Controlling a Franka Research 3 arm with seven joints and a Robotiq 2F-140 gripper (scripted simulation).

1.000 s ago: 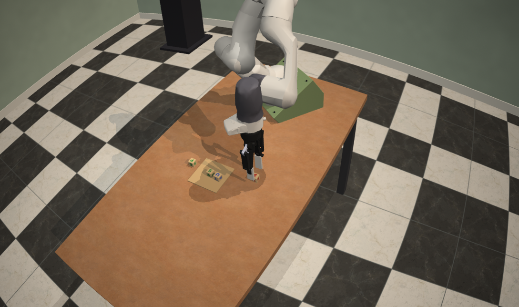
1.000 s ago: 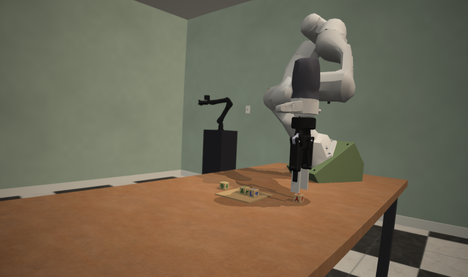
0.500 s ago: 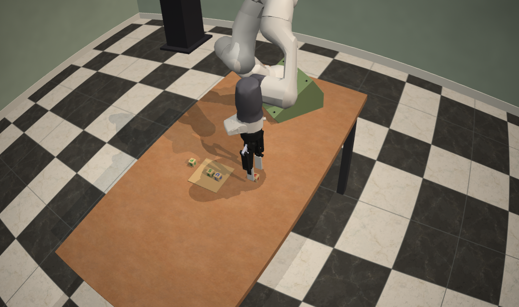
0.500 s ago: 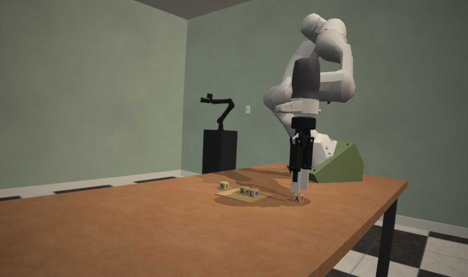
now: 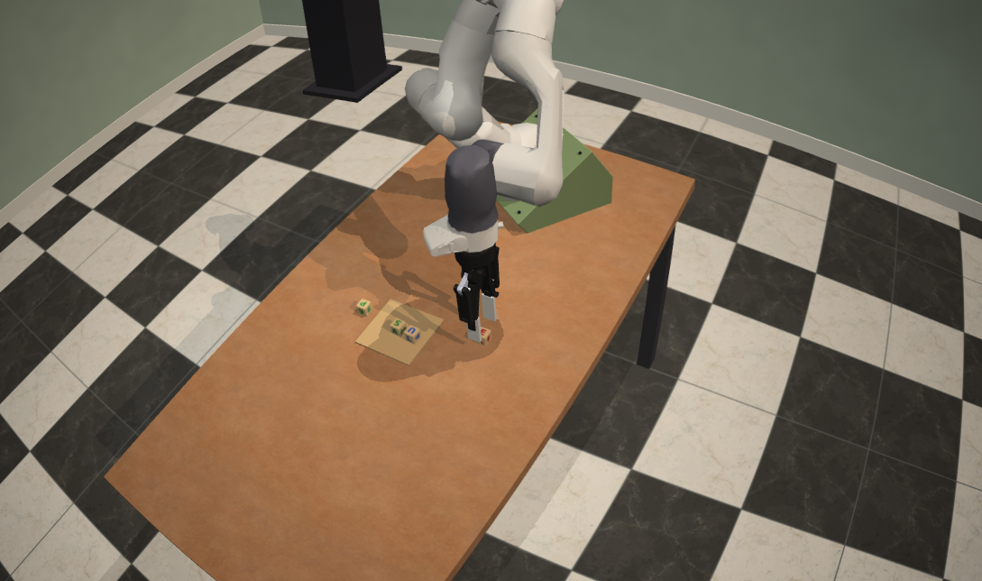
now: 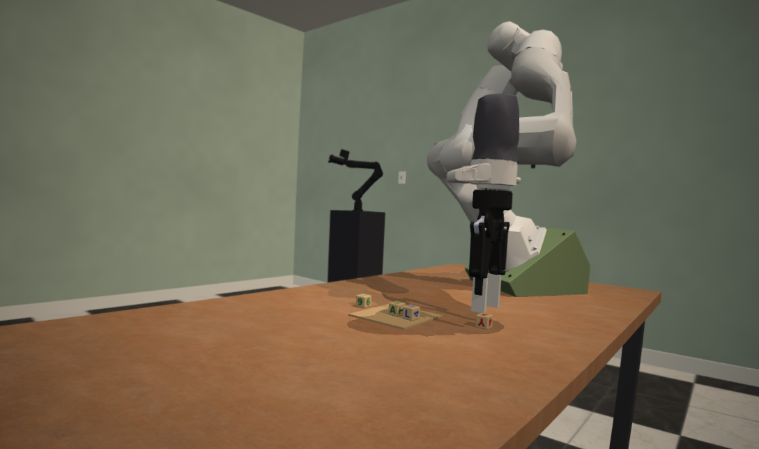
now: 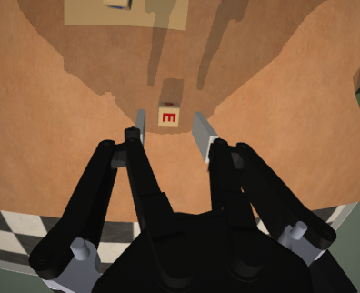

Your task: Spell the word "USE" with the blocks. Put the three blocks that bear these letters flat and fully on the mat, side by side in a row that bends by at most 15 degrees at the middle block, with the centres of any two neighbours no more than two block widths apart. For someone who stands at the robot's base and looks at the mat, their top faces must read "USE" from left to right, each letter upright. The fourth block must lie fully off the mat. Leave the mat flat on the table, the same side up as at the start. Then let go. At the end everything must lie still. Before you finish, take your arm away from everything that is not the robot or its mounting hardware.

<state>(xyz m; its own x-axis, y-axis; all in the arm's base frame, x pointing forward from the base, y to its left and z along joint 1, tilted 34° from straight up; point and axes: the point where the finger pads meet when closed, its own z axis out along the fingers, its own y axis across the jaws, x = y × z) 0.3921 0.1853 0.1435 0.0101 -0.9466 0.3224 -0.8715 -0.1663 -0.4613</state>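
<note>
Now: hand 5 cm above the E block. Round my hand: U block (13 cm to the right, 6 cm ahead, 5 cm below); mat (17 cm to the right, 6 cm below, 6 cm ahead); S block (17 cm to the right, 6 cm ahead, 5 cm below).
</note>
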